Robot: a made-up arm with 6 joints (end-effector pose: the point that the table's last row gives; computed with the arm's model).
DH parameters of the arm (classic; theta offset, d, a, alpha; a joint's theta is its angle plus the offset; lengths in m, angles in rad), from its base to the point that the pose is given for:
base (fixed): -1.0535 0 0.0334 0
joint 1: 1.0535 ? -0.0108 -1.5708
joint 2: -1.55 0 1.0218 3.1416
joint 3: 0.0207 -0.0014 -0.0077 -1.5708
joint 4: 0 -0.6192 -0.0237 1.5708
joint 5: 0 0.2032 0.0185 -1.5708
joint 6: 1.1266 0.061 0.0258 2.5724
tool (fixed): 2.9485 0.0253 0 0
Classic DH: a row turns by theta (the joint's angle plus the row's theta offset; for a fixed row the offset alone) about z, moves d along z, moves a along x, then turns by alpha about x.
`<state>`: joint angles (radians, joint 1 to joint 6).
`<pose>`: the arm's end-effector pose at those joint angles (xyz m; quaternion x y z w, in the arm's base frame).
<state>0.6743 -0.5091 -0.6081 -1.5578 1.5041 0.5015</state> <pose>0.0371 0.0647 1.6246 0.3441 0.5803 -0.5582 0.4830</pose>
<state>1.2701 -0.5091 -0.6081 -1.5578 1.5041 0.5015</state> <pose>-0.0190 0.0601 1.6246 0.1586 0.6558 -0.3918 0.6255</pose>
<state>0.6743 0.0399 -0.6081 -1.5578 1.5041 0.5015</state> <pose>0.2964 0.2720 1.4830 0.1313 0.5664 -0.7083 0.4002</pose>
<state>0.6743 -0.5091 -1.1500 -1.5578 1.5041 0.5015</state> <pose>-0.1237 -0.0638 1.3680 0.1341 0.5669 -0.7067 0.4015</pose>
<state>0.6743 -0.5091 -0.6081 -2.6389 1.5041 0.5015</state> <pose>-0.0299 0.1717 1.7699 0.3393 0.8578 -0.3811 0.0625</pose>
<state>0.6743 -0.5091 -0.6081 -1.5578 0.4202 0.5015</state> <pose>0.0559 0.0166 1.6267 -0.0065 0.7116 -0.2224 0.6664</pose>
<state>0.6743 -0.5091 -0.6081 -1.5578 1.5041 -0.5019</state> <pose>0.0233 0.0518 1.6038 0.6547 0.5200 -0.1773 0.5190</pose>
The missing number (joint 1, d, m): 0.9644
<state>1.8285 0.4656 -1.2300 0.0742 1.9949 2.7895</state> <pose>0.1367 0.3533 1.2345 0.0584 -0.7420 -0.5309 0.4051</pose>
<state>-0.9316 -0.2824 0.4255 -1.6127 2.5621 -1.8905</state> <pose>0.2965 -0.2722 2.1868 0.2894 -0.8597 0.0731 0.4146</pose>
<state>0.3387 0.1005 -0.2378 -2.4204 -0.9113 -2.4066</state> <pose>0.5523 0.3349 1.6152 -0.3504 -0.3089 -0.6170 0.6333</pose>
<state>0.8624 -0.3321 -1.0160 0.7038 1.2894 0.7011</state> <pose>0.2536 -0.0095 1.6173 -0.2329 -0.3375 -0.3302 0.8501</pose>
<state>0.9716 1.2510 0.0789 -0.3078 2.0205 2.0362</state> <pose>0.7746 0.7924 0.6264 -0.2204 -0.3384 -0.8529 0.3307</pose>
